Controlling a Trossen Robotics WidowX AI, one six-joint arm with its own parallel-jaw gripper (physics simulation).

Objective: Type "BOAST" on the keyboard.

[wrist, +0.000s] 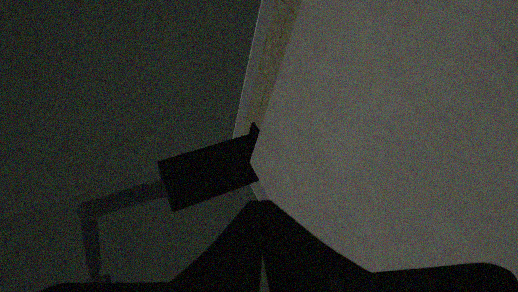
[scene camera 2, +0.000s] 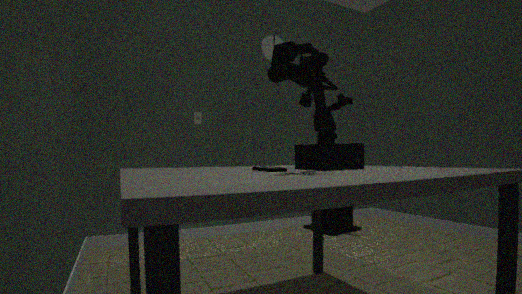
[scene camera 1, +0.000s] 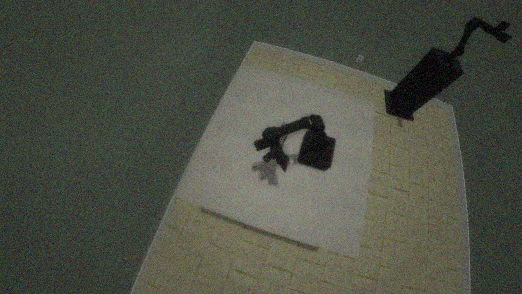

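Pixels of known places: gripper, fingertip midpoint: point(wrist: 259, 211) point(scene camera 2: 337, 88) point(scene camera 1: 285, 171); arm's base, link origin: point(scene camera 2: 325, 144) point(scene camera 1: 320, 144).
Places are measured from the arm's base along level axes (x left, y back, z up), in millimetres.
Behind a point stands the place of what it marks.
Note:
The keyboard point(scene camera 2: 270, 169) @(y -327, x 51, z -102 mm) shows in scene camera 2 as a thin dark slab flat on the table, left of the arm's base; its keys cannot be read. In scene camera 1 the arm covers nearly all of it. It does not show in the wrist view. My gripper point(scene camera 1: 285, 168) @(y -222, x 305, z 167 mm) point(scene camera 2: 335, 88) @(y -222, x 305, z 167 mm) point(wrist: 259, 211) @(y -222, x 305, z 167 mm) is shut and empty, its fingertips together. It hangs high above the table, to the right of the keyboard in scene camera 2, and casts a shadow on the white top in scene camera 1.
The white table point(scene camera 1: 225, 170) @(y -602, x 317, z -111 mm) point(scene camera 2: 175, 181) @(y -753, x 311, z -111 mm) carries my arm's dark base point(scene camera 1: 317, 151) @(y -16, x 59, z -1 mm) point(scene camera 2: 329, 156) @(y -101, x 131, z -55 mm). A second arm stands on a dark pedestal point(scene camera 1: 424, 82) point(scene camera 2: 332, 220) point(wrist: 207, 172) beyond the table. A round clock point(scene camera 2: 268, 47) hangs on the wall. The pictures are dark and grainy.

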